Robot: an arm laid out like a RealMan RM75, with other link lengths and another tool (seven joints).
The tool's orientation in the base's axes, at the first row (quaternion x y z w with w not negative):
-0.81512 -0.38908 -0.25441 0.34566
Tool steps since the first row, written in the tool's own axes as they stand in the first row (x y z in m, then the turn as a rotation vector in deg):
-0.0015 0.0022 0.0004 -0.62 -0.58 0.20
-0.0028 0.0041 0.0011 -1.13 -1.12 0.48
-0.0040 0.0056 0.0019 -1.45 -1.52 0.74
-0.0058 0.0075 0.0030 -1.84 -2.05 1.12
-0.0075 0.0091 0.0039 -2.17 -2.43 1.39
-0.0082 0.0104 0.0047 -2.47 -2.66 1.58
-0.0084 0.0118 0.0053 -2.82 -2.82 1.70
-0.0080 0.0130 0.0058 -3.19 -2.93 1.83
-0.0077 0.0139 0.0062 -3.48 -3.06 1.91
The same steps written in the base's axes. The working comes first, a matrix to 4 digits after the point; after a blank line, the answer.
The tool's axes in the first row as the columns of a matrix, in the base's axes (used below as rounded here):
0.5678 0.8102 0.1458
0.4584 -0.4583 0.7615
0.6837 -0.3655 -0.6316

0.0010 -0.0014 -0.0021 -0.79 0.13 -0.34
0.0019 -0.0023 -0.0041 -1.48 0.36 -0.67
0.0025 -0.0030 -0.0060 -1.95 0.60 -0.90
0.0032 -0.0038 -0.0086 -2.54 0.95 -1.22
0.0037 -0.0046 -0.0109 -3.00 1.18 -1.47
0.0045 -0.0049 -0.0124 -3.33 1.29 -1.71
0.0056 -0.0052 -0.0134 -3.64 1.29 -1.97
0.0068 -0.0052 -0.0139 -3.92 1.27 -2.27
0.0078 -0.0052 -0.0143 -4.18 1.26 -2.47

